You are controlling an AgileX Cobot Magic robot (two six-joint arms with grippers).
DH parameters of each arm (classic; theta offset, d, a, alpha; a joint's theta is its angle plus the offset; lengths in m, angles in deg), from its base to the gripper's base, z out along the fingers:
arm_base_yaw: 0 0.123 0 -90
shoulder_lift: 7.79 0 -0.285 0
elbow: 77.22 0 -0.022 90
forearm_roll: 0 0.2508 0 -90
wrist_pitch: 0 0 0.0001 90
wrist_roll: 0 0.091 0 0
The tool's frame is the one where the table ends.
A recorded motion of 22 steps. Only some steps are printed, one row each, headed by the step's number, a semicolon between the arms.
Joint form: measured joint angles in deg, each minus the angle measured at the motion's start. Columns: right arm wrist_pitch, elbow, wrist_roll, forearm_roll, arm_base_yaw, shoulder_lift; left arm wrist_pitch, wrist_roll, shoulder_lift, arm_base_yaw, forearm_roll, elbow.
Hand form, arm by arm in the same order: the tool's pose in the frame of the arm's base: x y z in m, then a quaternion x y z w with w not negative. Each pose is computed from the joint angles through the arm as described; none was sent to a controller.
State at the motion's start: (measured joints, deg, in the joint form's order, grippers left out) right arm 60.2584 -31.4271 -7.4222 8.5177 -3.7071 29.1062; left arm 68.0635 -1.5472 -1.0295 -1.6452 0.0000 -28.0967
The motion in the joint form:
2: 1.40 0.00 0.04 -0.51 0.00 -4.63; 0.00 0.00 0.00 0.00 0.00 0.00
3: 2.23 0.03 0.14 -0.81 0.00 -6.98; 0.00 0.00 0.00 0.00 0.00 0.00
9: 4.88 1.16 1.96 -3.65 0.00 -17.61; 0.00 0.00 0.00 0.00 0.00 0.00
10: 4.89 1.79 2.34 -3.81 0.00 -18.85; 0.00 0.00 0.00 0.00 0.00 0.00
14: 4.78 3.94 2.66 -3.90 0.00 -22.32; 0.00 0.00 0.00 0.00 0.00 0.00
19: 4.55 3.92 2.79 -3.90 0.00 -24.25; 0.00 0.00 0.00 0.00 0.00 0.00
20: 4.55 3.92 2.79 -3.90 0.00 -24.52; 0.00 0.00 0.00 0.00 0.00 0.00
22: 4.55 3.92 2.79 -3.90 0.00 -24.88; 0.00 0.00 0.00 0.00 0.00 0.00
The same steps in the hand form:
2: 0.0590 0.0074 0.2798 -0.02008 0.93639 0.03560 0.34857; -0.0123 0.0004 0.2645 0.00075 0.88273 -0.01309 0.46970
3: 0.0516 0.0075 0.2810 -0.02133 0.93197 0.03240 0.36047; -0.0123 0.0004 0.2645 0.00075 0.88273 -0.01309 0.46970
9: 0.0202 0.0057 0.2784 -0.01354 0.91040 0.00945 0.41340; -0.0123 0.0004 0.2645 0.00075 0.88273 -0.01309 0.46970
10: 0.0175 0.0057 0.2756 -0.01073 0.90832 0.00907 0.41803; -0.0123 0.0004 0.2645 0.00075 0.88273 -0.01309 0.46970
14: 0.0112 0.0059 0.2657 -0.00857 0.90311 0.00861 0.42923; -0.0123 0.0004 0.2645 0.00075 0.88273 -0.01309 0.46970
19: 0.0066 0.0062 0.2664 -0.00809 0.89482 0.00785 0.44628; -0.0123 0.0004 0.2645 0.00075 0.88273 -0.01309 0.46970
20: 0.0060 0.0063 0.2664 -0.00817 0.89377 0.00769 0.44838; -0.0123 0.0004 0.2645 0.00075 0.88273 -0.01309 0.46970
22: 0.0051 0.0063 0.2665 -0.00829 0.89236 0.00749 0.45118; -0.0123 0.0004 0.2645 0.00075 0.88273 -0.01309 0.46970

